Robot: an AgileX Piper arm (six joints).
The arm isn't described. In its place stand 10 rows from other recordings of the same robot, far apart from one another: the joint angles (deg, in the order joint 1, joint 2, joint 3, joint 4, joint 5, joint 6), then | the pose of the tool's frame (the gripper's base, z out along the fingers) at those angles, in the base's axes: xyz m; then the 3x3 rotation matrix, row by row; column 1 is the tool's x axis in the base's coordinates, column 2 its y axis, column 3 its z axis.
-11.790, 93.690, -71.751, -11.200, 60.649, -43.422 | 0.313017 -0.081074 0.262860; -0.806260 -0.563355 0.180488; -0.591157 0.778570 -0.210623; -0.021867 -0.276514 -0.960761
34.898, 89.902, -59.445, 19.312, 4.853, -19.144 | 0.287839 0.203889 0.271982; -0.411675 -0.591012 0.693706; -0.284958 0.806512 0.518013; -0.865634 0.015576 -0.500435
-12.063, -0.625, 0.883, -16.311, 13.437, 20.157 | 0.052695 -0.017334 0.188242; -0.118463 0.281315 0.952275; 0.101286 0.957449 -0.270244; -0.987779 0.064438 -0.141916
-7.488, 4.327, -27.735, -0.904, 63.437, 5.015 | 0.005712 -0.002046 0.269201; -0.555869 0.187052 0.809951; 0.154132 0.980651 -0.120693; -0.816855 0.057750 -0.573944
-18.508, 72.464, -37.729, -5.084, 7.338, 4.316 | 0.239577 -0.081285 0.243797; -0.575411 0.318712 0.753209; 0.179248 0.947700 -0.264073; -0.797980 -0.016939 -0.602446
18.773, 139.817, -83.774, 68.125, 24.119, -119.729 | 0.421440 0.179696 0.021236; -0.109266 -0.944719 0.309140; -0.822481 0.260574 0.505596; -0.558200 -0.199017 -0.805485
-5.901, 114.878, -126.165, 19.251, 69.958, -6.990 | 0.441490 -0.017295 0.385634; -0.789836 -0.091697 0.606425; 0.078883 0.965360 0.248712; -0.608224 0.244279 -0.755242
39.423, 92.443, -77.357, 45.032, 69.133, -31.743 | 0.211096 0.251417 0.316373; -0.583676 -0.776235 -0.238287; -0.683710 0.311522 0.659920; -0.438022 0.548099 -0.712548
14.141, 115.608, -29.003, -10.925, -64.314, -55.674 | 0.287731 0.088520 0.088845; 0.201261 -0.453067 0.868461; -0.833279 0.386875 0.394936; -0.514919 -0.803155 -0.299668
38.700, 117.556, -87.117, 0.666, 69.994, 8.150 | 0.305413 0.245956 0.177044; -0.859606 -0.504537 -0.080749; -0.501992 0.863385 -0.050697; 0.095296 -0.003044 -0.995444
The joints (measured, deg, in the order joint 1, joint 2, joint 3, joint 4, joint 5, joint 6), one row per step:
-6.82, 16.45, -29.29, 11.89, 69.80, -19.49
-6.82, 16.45, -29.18, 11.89, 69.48, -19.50
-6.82, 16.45, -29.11, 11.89, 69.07, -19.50
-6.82, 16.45, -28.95, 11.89, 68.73, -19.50
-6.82, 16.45, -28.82, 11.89, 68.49, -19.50
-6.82, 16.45, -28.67, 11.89, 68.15, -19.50
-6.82, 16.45, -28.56, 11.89, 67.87, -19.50
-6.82, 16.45, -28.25, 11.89, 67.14, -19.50
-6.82, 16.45, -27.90, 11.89, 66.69, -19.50
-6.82, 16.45, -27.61, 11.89, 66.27, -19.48
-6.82, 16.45, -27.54, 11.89, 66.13, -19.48
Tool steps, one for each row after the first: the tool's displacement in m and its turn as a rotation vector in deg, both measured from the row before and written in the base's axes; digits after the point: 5 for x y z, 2 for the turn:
0.00045, -0.00009, -0.00024, -0.01, -0.21, -0.06
0.00054, -0.00011, 0.00005, -0.01, -0.33, -0.08
0.00049, -0.00010, -0.00047, 0.00, -0.17, -0.07
0.00035, -0.00007, -0.00042, 0.00, -0.11, -0.05
0.00048, -0.00010, -0.00042, 0.00, -0.18, -0.07
0.00039, -0.00008, -0.00028, 0.00, -0.16, -0.06
0.00102, -0.00021, -0.00085, 0.00, -0.41, -0.14
0.00069, -0.00014, -0.00133, 0.02, -0.09, -0.09
0.00062, -0.00013, -0.00106, 0.02, -0.12, -0.10
0.00020, -0.00004, -0.00022, 0.00, -0.07, -0.03

